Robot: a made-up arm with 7 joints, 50 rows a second.
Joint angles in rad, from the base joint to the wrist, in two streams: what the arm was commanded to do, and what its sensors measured. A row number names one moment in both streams.
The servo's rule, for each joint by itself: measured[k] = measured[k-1] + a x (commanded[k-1-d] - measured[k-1]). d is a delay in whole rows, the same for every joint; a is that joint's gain. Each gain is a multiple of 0.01, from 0.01 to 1. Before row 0 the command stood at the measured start. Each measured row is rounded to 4 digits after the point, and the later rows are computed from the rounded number. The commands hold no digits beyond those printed.
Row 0, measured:
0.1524 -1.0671 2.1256 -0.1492 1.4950 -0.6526 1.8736
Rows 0 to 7, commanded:
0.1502 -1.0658 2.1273 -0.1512 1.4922 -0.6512 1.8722
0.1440 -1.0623 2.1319 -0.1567 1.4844 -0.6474 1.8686
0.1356 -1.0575 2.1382 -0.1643 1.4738 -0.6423 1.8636
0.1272 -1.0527 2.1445 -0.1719 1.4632 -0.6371 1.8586
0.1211 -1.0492 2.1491 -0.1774 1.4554 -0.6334 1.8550
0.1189 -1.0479 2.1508 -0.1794 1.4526 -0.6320 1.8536
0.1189 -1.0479 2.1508 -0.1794 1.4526 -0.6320 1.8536
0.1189 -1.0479 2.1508 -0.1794 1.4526 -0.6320 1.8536
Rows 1 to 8, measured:
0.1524 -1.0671 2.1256 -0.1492 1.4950 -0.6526 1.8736
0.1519 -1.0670 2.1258 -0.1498 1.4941 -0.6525 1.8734
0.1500 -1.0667 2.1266 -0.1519 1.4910 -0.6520 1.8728
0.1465 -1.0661 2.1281 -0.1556 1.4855 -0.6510 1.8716
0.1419 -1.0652 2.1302 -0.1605 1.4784 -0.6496 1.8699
0.1369 -1.0641 2.1327 -0.1656 1.4710 -0.6480 1.8680
0.1326 -1.0630 2.1351 -0.1697 1.4651 -0.6464 1.8661
0.1293 -1.0619 2.1371 -0.1726 1.4611 -0.6450 1.8645
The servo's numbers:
d 1
a 0.24 0.07 0.13 0.30 0.32 0.10 0.13

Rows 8 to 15, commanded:
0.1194 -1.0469 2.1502 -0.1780 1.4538 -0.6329 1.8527
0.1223 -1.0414 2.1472 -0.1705 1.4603 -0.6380 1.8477
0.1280 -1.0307 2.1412 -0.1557 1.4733 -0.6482 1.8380
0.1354 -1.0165 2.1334 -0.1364 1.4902 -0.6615 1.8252
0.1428 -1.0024 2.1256 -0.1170 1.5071 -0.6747 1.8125
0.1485 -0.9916 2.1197 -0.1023 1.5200 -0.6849 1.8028
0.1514 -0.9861 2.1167 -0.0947 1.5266 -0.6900 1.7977
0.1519 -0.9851 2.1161 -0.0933 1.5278 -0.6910 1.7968
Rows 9 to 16, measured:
0.1268 -1.0609 2.1389 -0.1746 1.4584 -0.6437 1.8631
0.1250 -1.0599 2.1404 -0.1756 1.4569 -0.6426 1.8617
0.1244 -1.0586 2.1413 -0.1741 1.4580 -0.6421 1.8599
0.1253 -1.0566 2.1413 -0.1686 1.4629 -0.6427 1.8571
0.1277 -1.0538 2.1403 -0.1589 1.4716 -0.6446 1.8530
0.1313 -1.0502 2.1384 -0.1463 1.4830 -0.6476 1.8477
0.1354 -1.0461 2.1360 -0.1331 1.4948 -0.6513 1.8419
0.1392 -1.0419 2.1335 -0.1216 1.5050 -0.6552 1.8362

